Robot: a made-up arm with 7 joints. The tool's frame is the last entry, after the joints.
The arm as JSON. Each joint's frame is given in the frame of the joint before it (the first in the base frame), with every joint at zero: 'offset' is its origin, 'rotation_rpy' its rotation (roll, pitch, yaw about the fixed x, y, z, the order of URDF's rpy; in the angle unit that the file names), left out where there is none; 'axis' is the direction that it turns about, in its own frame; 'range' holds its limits. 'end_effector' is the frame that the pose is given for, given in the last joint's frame.
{
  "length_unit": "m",
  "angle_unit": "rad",
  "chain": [
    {
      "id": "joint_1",
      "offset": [
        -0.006,
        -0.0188,
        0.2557
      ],
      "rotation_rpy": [
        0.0,
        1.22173,
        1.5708
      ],
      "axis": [
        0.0,
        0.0,
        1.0
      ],
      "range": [
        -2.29,
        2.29
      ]
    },
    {
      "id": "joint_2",
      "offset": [
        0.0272,
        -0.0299,
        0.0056
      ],
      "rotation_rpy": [
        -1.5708,
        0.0,
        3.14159
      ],
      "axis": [
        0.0,
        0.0,
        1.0
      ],
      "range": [
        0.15,
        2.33
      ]
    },
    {
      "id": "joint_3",
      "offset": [
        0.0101,
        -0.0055,
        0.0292
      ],
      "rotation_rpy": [
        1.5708,
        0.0,
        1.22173
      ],
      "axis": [
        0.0,
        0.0,
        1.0
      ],
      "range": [
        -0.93,
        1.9
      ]
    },
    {
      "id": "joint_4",
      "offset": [
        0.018,
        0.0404,
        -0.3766
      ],
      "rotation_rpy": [
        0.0,
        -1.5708,
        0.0
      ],
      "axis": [
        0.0,
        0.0,
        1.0
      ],
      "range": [
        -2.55,
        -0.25
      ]
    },
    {
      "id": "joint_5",
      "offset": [
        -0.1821,
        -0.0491,
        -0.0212
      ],
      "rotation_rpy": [
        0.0,
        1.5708,
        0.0
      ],
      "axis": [
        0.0,
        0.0,
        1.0
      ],
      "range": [
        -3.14,
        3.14
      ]
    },
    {
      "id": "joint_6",
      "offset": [
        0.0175,
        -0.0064,
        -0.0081
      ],
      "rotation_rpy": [
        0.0,
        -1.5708,
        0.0
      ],
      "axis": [
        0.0,
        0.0,
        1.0
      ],
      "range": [
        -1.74,
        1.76
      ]
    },
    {
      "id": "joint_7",
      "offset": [
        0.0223,
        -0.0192,
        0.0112
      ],
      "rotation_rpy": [
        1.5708,
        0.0,
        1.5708
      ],
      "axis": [
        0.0,
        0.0,
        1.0
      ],
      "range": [
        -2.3,
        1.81
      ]
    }
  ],
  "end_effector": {
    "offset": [
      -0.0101,
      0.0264,
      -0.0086
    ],
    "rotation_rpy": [
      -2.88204,
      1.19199,
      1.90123
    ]
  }
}
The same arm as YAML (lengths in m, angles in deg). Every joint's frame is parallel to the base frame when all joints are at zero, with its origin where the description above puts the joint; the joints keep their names.
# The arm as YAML. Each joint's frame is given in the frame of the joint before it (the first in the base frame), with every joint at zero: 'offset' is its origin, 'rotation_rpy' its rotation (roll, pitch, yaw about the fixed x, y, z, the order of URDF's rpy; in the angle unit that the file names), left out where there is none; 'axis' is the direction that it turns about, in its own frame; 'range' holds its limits. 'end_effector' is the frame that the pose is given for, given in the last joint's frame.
length_unit: m
angle_unit: deg
chain:
  - id: joint_1
    offset: [-0.006, -0.0188, 0.2557]
    axis: [0.0, 0.9397, 0.342]
    range: [-131.21, 131.21]
  - id: joint_2
    offset: [0.0299, 0.0146, -0.0236]
    axis: [1.0, 0.0, 0.0]
    range: [8.59, 133.5]
  - id: joint_3
    offset: [0.0292, 0.0017, 0.0114]
    axis: [0.0, 0.0, 1.0]
    range: [-53.29, 108.86]
  - id: joint_4
    offset: [0.0404, -0.018, -0.3766]
    axis: [0.0, 1.0, 0.0]
    range: [-146.1, -14.32]
  - id: joint_5
    offset: [-0.0491, -0.0212, -0.1821]
    axis: [0.0, 0.0, 1.0]
    range: [-179.91, 179.91]
  - id: joint_6
    offset: [-0.0064, -0.0175, -0.0081]
    axis: [0.0, 1.0, 0.0]
    range: [-99.69, 100.84]
  - id: joint_7
    offset: [-0.0192, 0.0112, 0.0223]
    axis: [0.0, 0.0, 1.0]
    range: [-131.78, 103.71]
end_effector:
  offset: [-0.0101, 0.0264, -0.0086]
  rotation_rpy: [-165.13, 68.3, 108.93]

